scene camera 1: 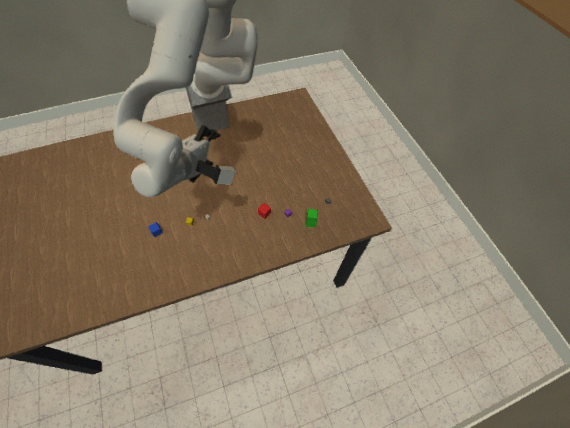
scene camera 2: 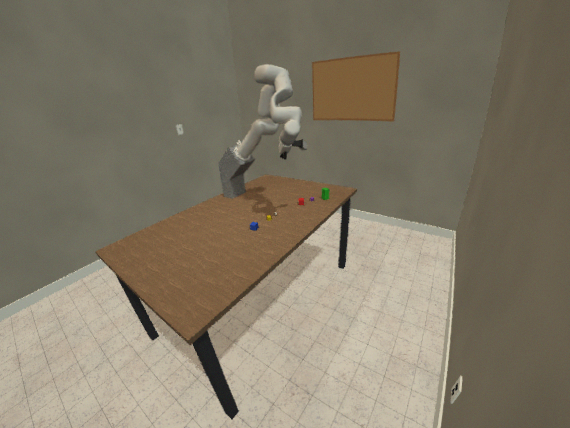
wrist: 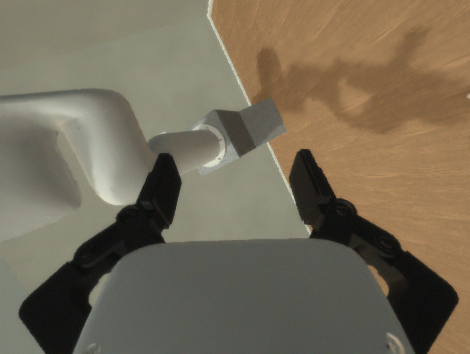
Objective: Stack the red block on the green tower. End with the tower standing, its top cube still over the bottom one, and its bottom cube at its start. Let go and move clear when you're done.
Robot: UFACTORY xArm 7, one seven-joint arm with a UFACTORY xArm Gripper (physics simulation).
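Places are measured from the arm's base along level axes (x ahead, y left, z up), in metres.
Where they show: gripper, between the fingertips: [scene camera 1: 212,147] [wrist: 234,165]; arm's base, origin of its link: [scene camera 2: 242,153] [wrist: 207,145].
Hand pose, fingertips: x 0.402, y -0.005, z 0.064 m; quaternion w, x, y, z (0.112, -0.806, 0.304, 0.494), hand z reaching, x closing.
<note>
Each offset is from my fingertips to the top centre of the thing.
The red block {dz -0.357, dx +0.008, dy +0.143 m} [scene camera 1: 264,210] [scene camera 2: 301,201] sits on the table, apart from the green tower {dz -0.319, dx +0.086, dy +0.314 m} [scene camera 1: 312,218] [scene camera 2: 325,194]. The tower stands upright near the table's right end in scene camera 1; the seam between its cubes is hard to make out. My gripper [scene camera 1: 218,154] [scene camera 2: 294,151] [wrist: 234,165] is open and empty. It hangs high above the table, tilted sideways, on the arm-base side of the red block. Neither the red block nor the green tower shows in the wrist view.
A small purple cube {dz -0.372, dx +0.030, dy +0.235 m} [scene camera 1: 288,213] [scene camera 2: 312,199] lies between red block and tower. A tiny dark cube {dz -0.377, dx +0.004, dy +0.408 m} [scene camera 1: 328,201] lies beyond the tower. A tiny white cube {dz -0.379, dx -0.014, dy -0.079 m} [scene camera 1: 207,217], a yellow cube {dz -0.371, dx -0.003, dy -0.147 m} [scene camera 1: 189,221] and a blue cube {dz -0.359, dx +0.013, dy -0.276 m} [scene camera 1: 155,229] lie left. The grey arm base [scene camera 2: 232,172] [wrist: 262,122] stands at the table edge.
</note>
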